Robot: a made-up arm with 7 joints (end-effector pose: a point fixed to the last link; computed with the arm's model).
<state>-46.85 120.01 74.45 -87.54 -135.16 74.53 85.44</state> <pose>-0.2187 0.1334 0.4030 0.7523 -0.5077 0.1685 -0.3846</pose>
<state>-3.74 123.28 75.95 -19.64 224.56 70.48 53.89</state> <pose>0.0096 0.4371 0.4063 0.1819 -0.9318 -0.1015 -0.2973</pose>
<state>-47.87 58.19 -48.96 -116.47 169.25 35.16 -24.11</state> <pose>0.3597 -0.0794 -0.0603 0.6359 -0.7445 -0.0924 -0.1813</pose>
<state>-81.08 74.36 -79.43 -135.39 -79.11 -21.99 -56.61</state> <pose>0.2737 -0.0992 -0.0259 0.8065 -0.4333 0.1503 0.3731</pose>
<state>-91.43 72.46 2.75 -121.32 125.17 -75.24 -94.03</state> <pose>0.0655 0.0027 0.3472 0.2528 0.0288 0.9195 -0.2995</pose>
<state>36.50 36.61 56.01 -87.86 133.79 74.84 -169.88</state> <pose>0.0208 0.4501 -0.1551 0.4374 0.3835 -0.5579 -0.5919</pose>
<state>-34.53 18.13 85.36 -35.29 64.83 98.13 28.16</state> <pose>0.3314 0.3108 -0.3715 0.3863 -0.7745 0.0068 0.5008</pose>
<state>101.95 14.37 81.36 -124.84 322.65 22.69 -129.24</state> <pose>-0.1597 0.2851 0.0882 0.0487 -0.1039 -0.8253 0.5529</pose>
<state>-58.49 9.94 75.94 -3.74 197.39 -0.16 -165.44</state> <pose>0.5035 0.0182 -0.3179 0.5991 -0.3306 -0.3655 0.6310</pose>
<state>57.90 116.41 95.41 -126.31 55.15 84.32 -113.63</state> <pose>0.2562 0.0090 0.2112 0.1146 0.5854 0.2026 -0.7766</pose>
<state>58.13 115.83 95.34 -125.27 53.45 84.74 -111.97</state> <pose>0.2592 0.0165 0.2141 0.1418 0.5939 0.2039 -0.7652</pose>
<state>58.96 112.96 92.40 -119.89 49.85 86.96 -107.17</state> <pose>0.2792 0.0604 0.2178 0.2556 0.5840 0.2202 -0.7383</pose>
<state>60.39 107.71 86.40 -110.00 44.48 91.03 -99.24</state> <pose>0.3023 0.1515 0.2115 0.4437 0.5415 0.2614 -0.6645</pose>
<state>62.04 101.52 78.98 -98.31 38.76 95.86 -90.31</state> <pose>0.2993 0.2671 0.1851 0.6244 0.4683 0.3267 -0.5330</pose>
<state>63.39 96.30 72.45 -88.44 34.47 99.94 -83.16</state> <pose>0.2683 0.3619 0.1494 0.7319 0.3922 0.3934 -0.3946</pose>
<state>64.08 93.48 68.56 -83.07 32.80 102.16 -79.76</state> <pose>0.2407 0.4094 0.1250 0.7711 0.3426 0.4329 -0.3172</pose>
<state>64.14 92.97 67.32 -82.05 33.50 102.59 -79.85</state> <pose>0.2350 0.4184 0.1176 0.7776 0.3234 0.4398 -0.3118</pose>
